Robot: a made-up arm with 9 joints. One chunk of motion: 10 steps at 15 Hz.
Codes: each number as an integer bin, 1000 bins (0 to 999) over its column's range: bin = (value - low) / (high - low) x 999, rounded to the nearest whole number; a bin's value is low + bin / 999 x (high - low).
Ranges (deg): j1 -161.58..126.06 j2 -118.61..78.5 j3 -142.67..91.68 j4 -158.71..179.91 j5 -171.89..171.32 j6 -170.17..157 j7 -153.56..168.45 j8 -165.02..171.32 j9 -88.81..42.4
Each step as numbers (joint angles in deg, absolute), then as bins.
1 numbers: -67.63 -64.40 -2.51 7.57 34.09 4.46 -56.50 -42.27 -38.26
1 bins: 326 275 597 491 600 533 301 365 385
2 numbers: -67.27 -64.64 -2.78 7.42 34.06 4.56 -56.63 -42.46 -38.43
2 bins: 328 274 596 490 599 534 301 364 384
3 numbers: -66.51 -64.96 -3.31 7.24 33.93 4.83 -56.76 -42.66 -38.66
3 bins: 330 272 594 490 599 534 300 363 382
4 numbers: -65.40 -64.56 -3.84 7.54 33.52 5.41 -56.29 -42.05 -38.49
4 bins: 334 274 592 490 598 536 302 365 383
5 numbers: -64.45 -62.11 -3.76 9.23 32.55 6.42 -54.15 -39.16 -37.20
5 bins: 337 286 592 495 595 539 308 374 393
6 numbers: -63.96 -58.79 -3.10 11.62 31.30 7.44 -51.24 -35.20 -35.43
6 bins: 339 303 595 503 591 542 317 386 406
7 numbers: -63.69 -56.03 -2.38 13.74 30.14 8.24 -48.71 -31.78 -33.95
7 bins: 340 317 598 509 588 545 325 396 418
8 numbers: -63.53 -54.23 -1.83 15.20 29.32 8.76 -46.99 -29.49 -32.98
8 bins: 341 326 600 513 586 546 331 403 425
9 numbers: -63.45 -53.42 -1.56 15.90 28.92 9.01 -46.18 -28.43 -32.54
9 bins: 341 330 602 515 585 547 333 406 428
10 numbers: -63.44 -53.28 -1.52 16.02 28.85 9.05 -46.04 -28.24 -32.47
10 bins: 341 331 602 515 584 547 334 406 429
